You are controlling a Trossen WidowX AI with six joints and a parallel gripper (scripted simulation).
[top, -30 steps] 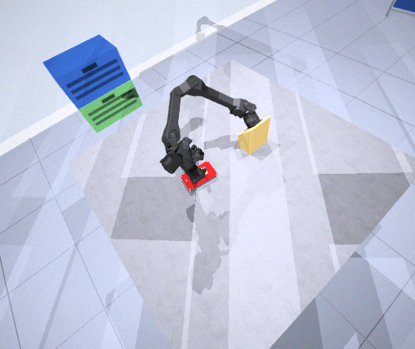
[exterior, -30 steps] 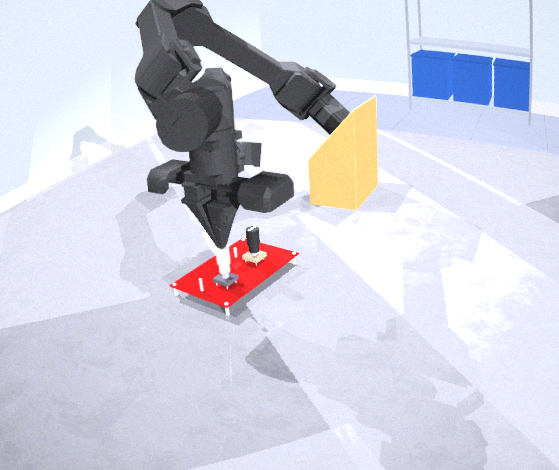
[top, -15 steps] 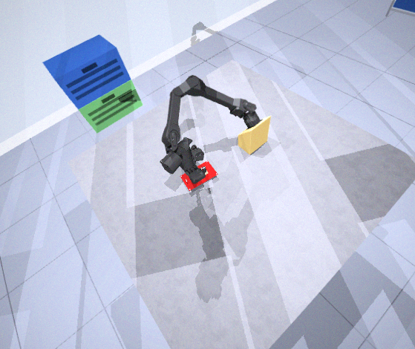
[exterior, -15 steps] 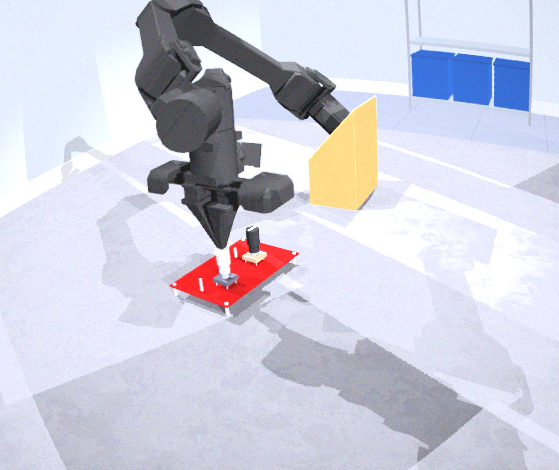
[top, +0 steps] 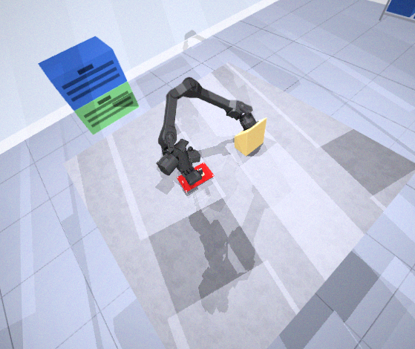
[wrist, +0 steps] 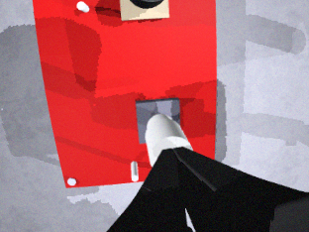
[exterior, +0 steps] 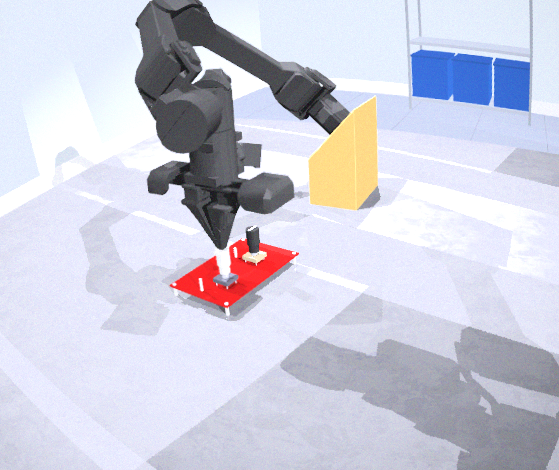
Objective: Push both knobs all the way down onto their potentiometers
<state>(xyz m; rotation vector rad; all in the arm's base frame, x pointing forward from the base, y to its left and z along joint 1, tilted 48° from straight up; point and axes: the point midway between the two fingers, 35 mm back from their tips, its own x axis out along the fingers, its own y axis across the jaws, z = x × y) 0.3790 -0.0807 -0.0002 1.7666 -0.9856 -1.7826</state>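
Now: gripper tip 70 mm past the potentiometer, 30 mm above it and 10 mm to the right of it.
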